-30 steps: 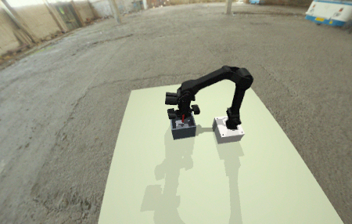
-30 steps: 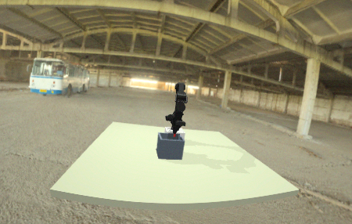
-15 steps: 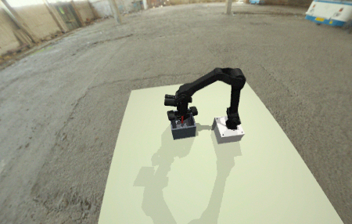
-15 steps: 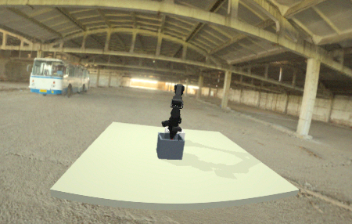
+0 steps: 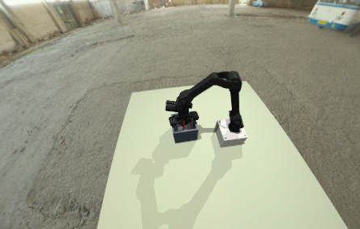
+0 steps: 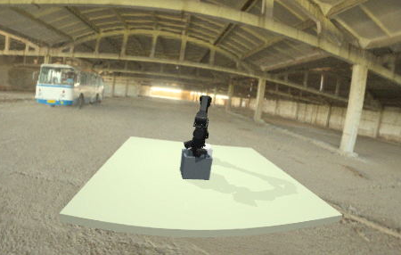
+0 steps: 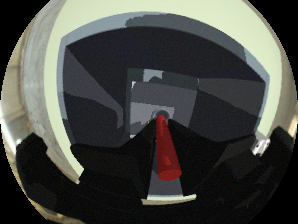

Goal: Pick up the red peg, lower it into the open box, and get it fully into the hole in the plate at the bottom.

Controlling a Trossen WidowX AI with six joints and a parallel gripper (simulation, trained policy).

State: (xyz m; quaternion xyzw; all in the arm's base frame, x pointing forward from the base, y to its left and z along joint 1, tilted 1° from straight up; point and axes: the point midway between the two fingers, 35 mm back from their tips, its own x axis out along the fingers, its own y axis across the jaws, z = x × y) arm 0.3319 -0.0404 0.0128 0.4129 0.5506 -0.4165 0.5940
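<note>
Right now my gripper tip is 20 mm below the red peg. The rest, counted from my gripper tip: holed plate (40 mm below).
</note>
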